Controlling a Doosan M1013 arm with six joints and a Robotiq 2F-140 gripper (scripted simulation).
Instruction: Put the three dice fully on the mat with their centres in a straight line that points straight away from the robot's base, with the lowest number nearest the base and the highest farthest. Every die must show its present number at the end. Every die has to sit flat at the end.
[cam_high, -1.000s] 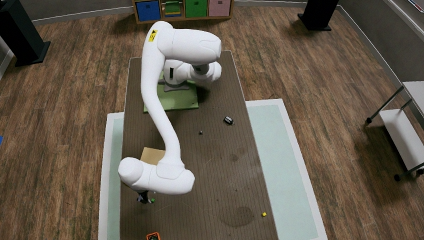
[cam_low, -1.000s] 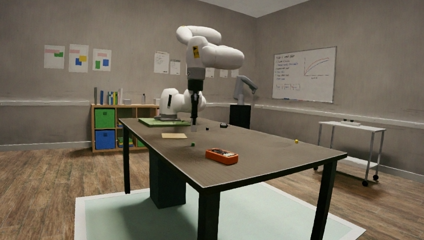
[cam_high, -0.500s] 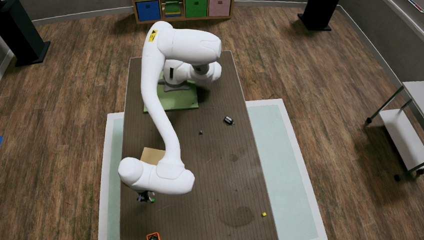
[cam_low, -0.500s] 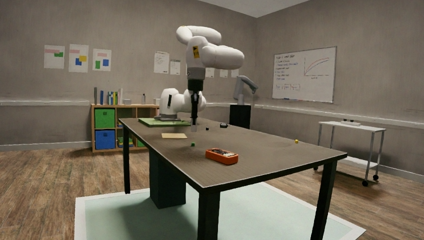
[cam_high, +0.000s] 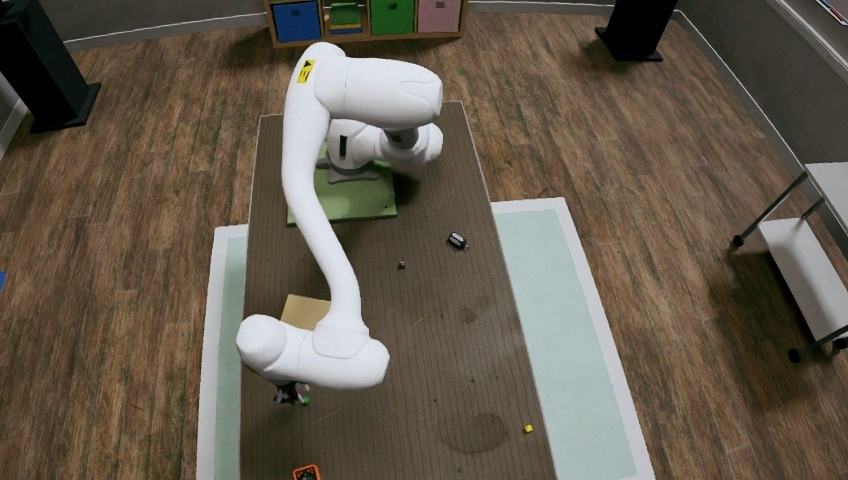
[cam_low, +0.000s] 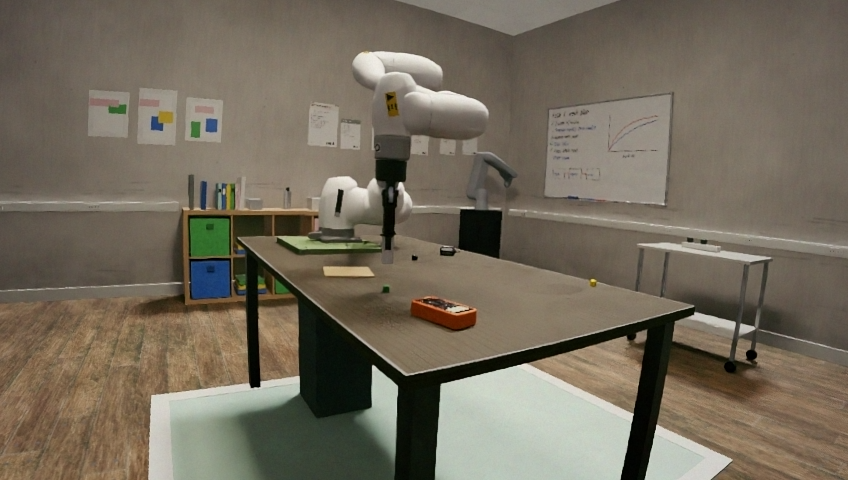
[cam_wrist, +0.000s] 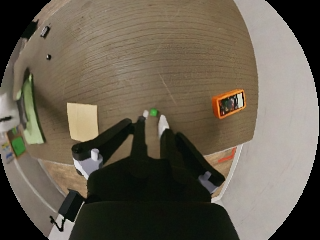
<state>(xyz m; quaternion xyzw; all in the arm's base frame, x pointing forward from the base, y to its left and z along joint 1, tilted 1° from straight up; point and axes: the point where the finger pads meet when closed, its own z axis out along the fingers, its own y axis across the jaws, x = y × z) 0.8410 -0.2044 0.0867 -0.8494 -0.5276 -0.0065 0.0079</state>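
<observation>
The green die is 100 mm below my hand. The rest, counted from my hand: small dark die (400 mm behind, 330 mm to the left, 100 mm below); yellow die (600 mm to the left, 180 mm ahead, 100 mm below); mat (250 mm behind, 100 mm below, 10 mm to the left).
</observation>
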